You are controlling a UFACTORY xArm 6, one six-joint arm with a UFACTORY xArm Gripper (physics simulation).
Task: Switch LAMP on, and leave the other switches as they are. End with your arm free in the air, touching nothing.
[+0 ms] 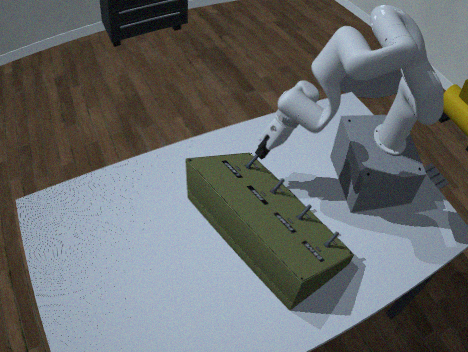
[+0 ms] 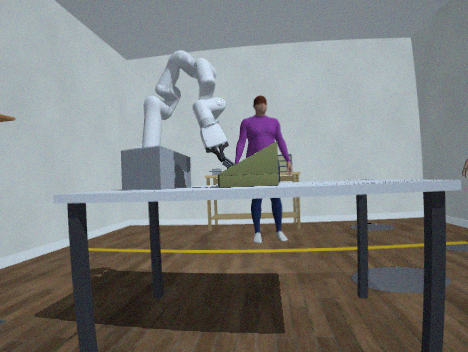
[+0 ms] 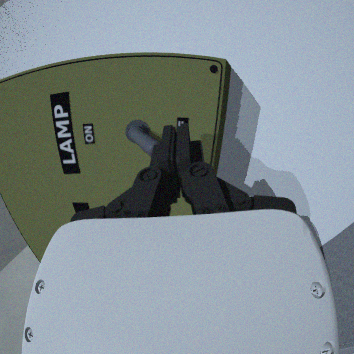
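Where they show: gripper, between the fingertips: (image 1: 259, 155) (image 2: 223, 161) (image 3: 178, 142); arm's base, origin of its link: (image 1: 389, 139) (image 2: 150, 153).
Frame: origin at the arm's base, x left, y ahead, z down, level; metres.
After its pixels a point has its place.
The olive sloped switch box (image 1: 225, 200) @(x -0.086, y 0.603, z 0.003 m) (image 2: 257, 167) @(x -0.277, y 0.532, z 0.108 m) (image 3: 110, 80) @(x -0.258, y 0.457, z 0.082 m) stands on the table. The LAMP lever (image 1: 252, 161) @(x -0.211, y 0.421, z 0.072 m) (image 3: 144, 136) @(x -0.220, y 0.412, z 0.067 m) is a grey rod at the far end of its row, leaning away from the ON label (image 3: 88, 133) @(x -0.210, y 0.474, z 0.071 m), to the OFF side. The LAMP label (image 1: 231, 169) @(x -0.208, y 0.501, z 0.058 m) (image 3: 65, 132) @(x -0.212, y 0.496, z 0.060 m) is beside it. My gripper (image 1: 259, 154) @(x -0.220, y 0.388, z 0.072 m) (image 2: 230, 164) @(x -0.220, y 0.388, z 0.072 m) (image 3: 178, 142) @(x -0.220, y 0.388, z 0.072 m) is shut and empty. Its fingertips are low over the panel at the lever's OFF side, partly covering the OFF label. The lever's free end is by the fingers; whether they touch is unclear.
Three more levers, FAN (image 1: 277, 186) @(x -0.091, y 0.414, z 0.073 m), a third (image 1: 304, 212) @(x 0.028, y 0.406, z 0.072 m) and a fourth (image 1: 332, 239) @(x 0.149, y 0.396, z 0.071 m), lean the same way along the box. The grey base block (image 1: 385, 182) @(x 0.104, y 0.121, z 0.042 m) (image 2: 141, 169) @(x -0.114, y -0.012, z 0.088 m) of my arm stands beside the box on the white table (image 1: 125, 240) @(x -0.229, y 0.871, z 0.187 m). A person (image 2: 260, 132) stands behind the table.
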